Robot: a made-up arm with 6 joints.
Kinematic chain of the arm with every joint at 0, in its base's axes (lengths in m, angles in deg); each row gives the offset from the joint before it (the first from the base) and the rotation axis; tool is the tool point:
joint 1: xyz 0 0 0.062 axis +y
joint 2: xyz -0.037 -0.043 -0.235 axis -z
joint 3: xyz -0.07 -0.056 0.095 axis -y
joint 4: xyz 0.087 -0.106 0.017 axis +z
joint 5: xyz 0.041 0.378 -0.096 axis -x
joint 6: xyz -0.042 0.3 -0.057 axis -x
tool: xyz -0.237 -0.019 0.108
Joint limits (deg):
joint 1: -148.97..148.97
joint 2: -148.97..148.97
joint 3: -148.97..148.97
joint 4: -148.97..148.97
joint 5: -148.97..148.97
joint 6: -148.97..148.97
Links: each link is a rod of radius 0.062 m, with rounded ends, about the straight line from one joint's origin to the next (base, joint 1, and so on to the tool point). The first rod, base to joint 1, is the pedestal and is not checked.
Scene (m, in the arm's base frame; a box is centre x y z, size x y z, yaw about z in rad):
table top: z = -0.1
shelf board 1: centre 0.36 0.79 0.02 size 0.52 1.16 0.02 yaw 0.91
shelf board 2: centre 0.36 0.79 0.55 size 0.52 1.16 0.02 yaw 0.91
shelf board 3: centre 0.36 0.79 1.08 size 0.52 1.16 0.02 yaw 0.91
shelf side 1: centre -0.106 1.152 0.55 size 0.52 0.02 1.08 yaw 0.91
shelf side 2: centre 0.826 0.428 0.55 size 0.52 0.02 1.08 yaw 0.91
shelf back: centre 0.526 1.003 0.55 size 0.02 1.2 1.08 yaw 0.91
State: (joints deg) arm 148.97 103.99 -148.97 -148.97 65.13 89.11
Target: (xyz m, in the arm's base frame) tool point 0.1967 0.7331 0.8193
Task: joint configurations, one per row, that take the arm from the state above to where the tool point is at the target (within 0.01 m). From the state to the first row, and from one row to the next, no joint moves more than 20 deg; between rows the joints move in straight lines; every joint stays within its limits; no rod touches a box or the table.
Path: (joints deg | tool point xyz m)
1: 148.97 104.76 -138.33 -131.67 68.29 76.16 | 0.0055 0.8553 0.3198
2: 148.97 105.53 -127.69 -114.36 71.45 63.21 | -0.2249 0.7871 0.3730
3: 148.97 106.30 -117.05 -97.06 74.62 50.27 | -0.4082 0.6561 0.3905
4: 148.97 107.07 -106.41 -79.76 77.78 37.32 | -0.5272 0.4984 0.3638
5: 148.97 107.84 -95.77 -62.45 80.94 24.37 | -0.5779 0.3528 0.2968
6: 148.97 108.62 -85.13 -45.15 84.10 11.42 | -0.5687 0.2513 0.2068
7: 145.15 95.38 -95.88 -62.08 82.28 27.36 | -0.5067 0.4399 0.3032
8: 141.32 82.15 -106.64 -79.02 80.46 43.30 | -0.3425 0.5984 0.4296
9: 137.50 68.91 -117.39 -95.95 78.64 59.24 | -0.0956 0.6536 0.5771
10: 139.73 77.79 -120.47 -113.08 62.10 68.69 | -0.0613 0.6962 0.6977
11: 141.97 86.66 -123.54 -130.20 45.56 78.15 | 0.0432 0.7232 0.7870
12: 144.20 95.53 -126.62 -147.33 29.02 87.61 | 0.1967 0.7331 0.8193

